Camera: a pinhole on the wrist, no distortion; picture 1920 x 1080 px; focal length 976.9 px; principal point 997.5 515.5 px. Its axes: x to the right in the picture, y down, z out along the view. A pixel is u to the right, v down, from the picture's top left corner.
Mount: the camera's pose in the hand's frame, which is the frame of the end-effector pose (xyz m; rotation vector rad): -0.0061 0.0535 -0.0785 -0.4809 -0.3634 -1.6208
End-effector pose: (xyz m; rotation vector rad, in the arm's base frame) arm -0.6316 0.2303 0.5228 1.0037 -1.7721 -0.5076
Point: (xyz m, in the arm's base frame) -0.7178 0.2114 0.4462
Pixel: outside the picture
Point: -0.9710 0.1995 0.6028
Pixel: 1171.6 772.4
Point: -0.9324 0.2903 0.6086
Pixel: 1037.0 573.6
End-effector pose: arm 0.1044 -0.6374 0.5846 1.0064 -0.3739 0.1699
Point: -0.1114 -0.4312 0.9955
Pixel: 144.2 243.2
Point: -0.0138 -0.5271 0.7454
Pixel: 397.0 97.7
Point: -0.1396 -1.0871 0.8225
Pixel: 1663.8 251.2
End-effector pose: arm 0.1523 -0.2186 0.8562 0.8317 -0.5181 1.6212
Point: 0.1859 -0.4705 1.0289
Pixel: 1631.4 372.8
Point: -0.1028 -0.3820 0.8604
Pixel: 479.3 36.8
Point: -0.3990 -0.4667 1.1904
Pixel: 466.7 603.2
